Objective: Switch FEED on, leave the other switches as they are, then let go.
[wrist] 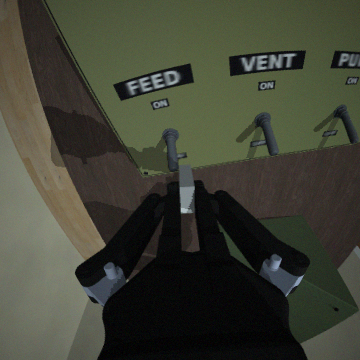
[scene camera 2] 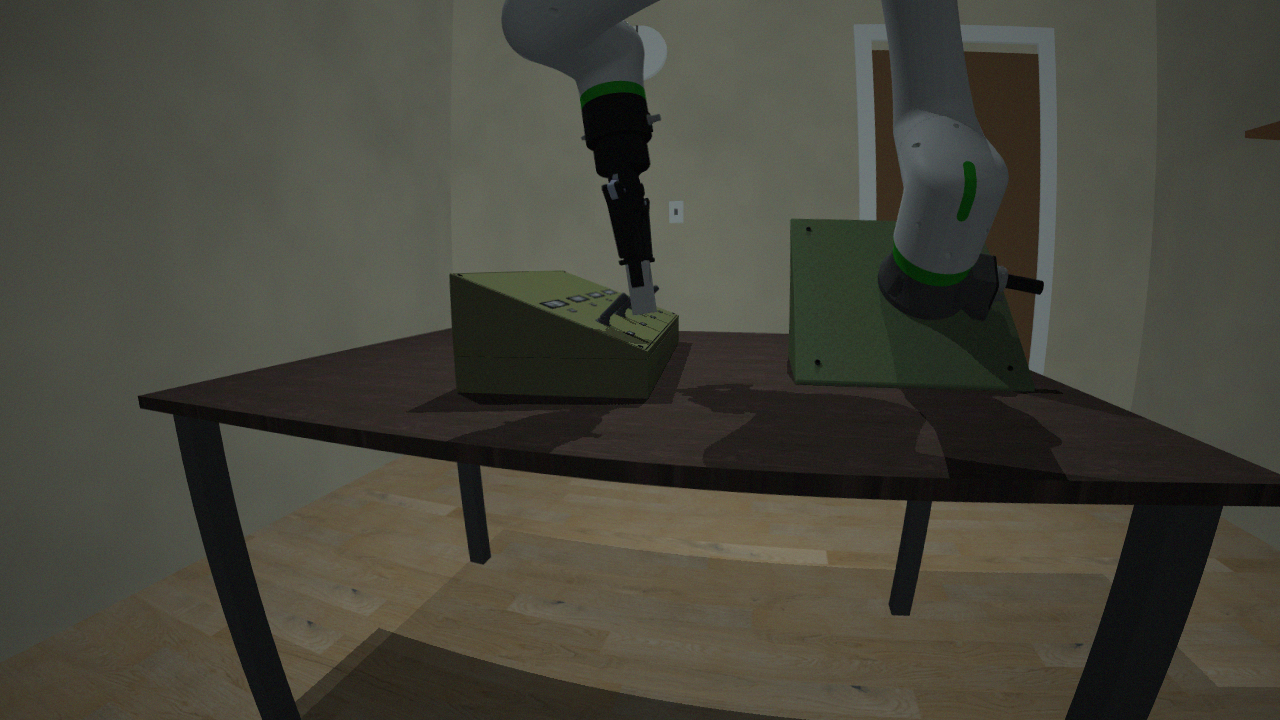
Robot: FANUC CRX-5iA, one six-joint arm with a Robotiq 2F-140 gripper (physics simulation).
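Places are measured from the arm's base along level axes (x right, y ahead, z up), in centimetres.
Pixels of known places: gripper, fingertip midpoint: (wrist: 184,174) (scene camera 2: 644,313); arm's base at its link origin: (scene camera 2: 922,284).
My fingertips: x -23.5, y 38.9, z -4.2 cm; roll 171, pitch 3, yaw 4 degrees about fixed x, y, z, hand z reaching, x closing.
Note:
For each thing: its top centre in the pictures, then the offset to it from my fingertips. "spot": a spot on its surface instead. Level surfaces: height alone.
- VENT switch at its top centre: (wrist: 275,141) dx +9.9, dy +6.5, dz +2.9 cm
- PUMP switch at a spot on its surface: (wrist: 347,125) spot: dx +21.1, dy +9.4, dz +1.2 cm
- dark wooden table at its surface level: dz -9.9 cm
The sloped green switch box (scene camera 2: 546,358) (wrist: 210,30) stands on the table. Its FEED switch (wrist: 171,149) is a grey lever tilted down, away from its ON label. The VENT switch (wrist: 267,134) and the PUMP switch (wrist: 347,125), cut by the view's right edge, also tilt away from their ON labels. My gripper (scene camera 2: 643,310) (wrist: 184,174) is shut and empty. Its fingertips are at the lower edge of the box's panel, close beside the tip of the FEED lever in the wrist view. Whether they touch it I cannot tell. In the scene view the fingertips partly hide the levers.
The dark wooden table (scene camera 2: 572,447) carries both objects. A green slanted panel block (scene camera 2: 841,304) (wrist: 320,300) stands to the right of the switch box. Part of the grey arm (scene camera 2: 944,197) hangs in front of that block. A wall and a brown door are behind.

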